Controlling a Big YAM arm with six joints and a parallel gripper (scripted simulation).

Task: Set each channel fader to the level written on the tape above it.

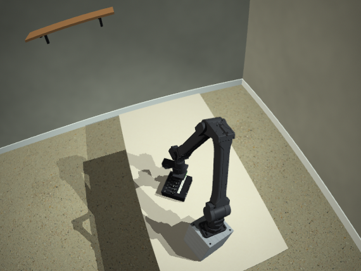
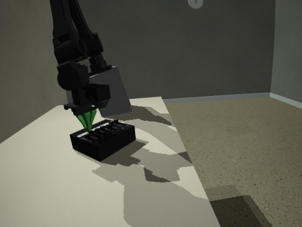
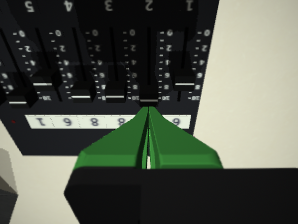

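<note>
Now: the channel 2 fader 1 cm ahead of my hand and 1 cm to the left of it. From my hand the other things lie so: master fader cap 7 cm behind, 9 cm to the left; then channel 1 fader cap 3 cm ahead.
</note>
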